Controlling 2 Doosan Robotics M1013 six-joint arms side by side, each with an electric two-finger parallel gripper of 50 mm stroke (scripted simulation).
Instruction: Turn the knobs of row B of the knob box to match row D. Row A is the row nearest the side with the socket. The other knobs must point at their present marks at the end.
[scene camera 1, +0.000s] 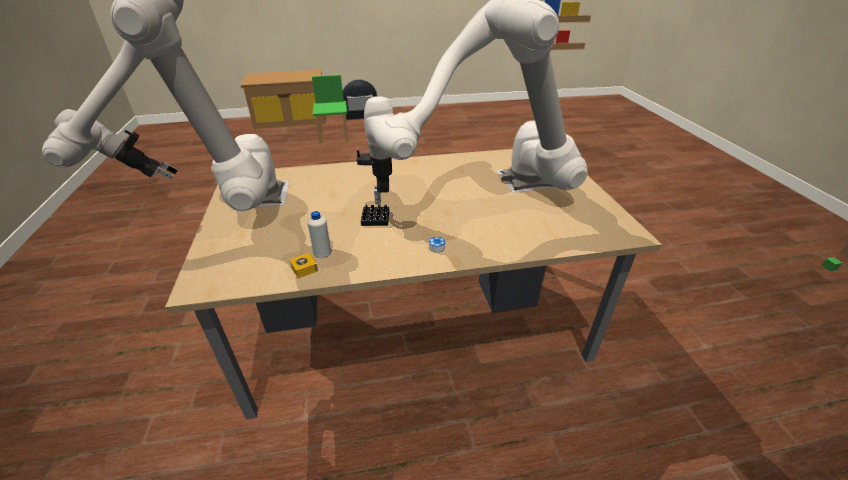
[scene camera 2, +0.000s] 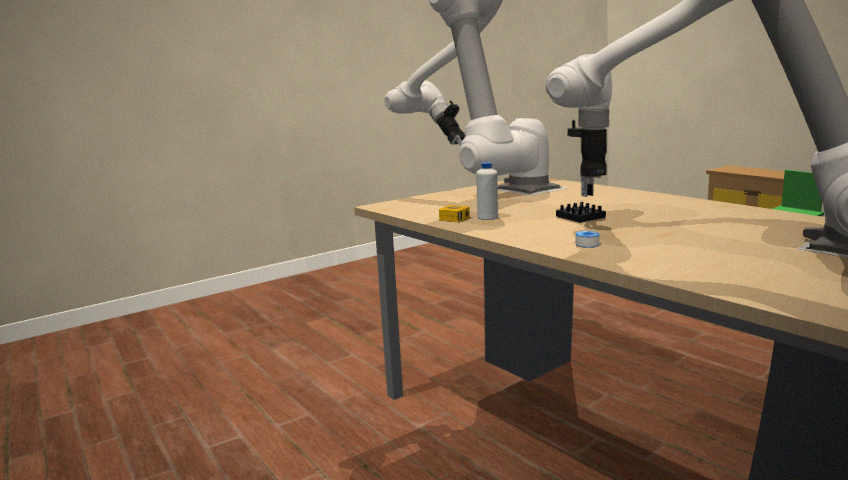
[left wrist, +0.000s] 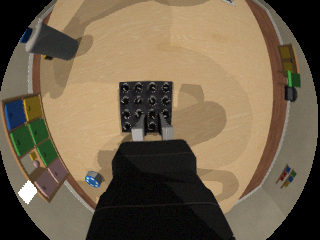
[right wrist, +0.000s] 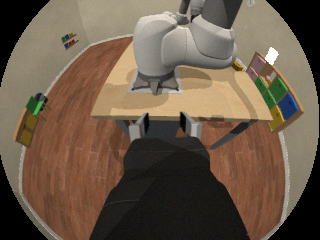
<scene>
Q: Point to my left gripper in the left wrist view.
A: At 152, 120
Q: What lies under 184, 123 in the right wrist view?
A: My right gripper.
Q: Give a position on a white bottle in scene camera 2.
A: At 487, 183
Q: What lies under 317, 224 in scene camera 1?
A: A white bottle.
</scene>
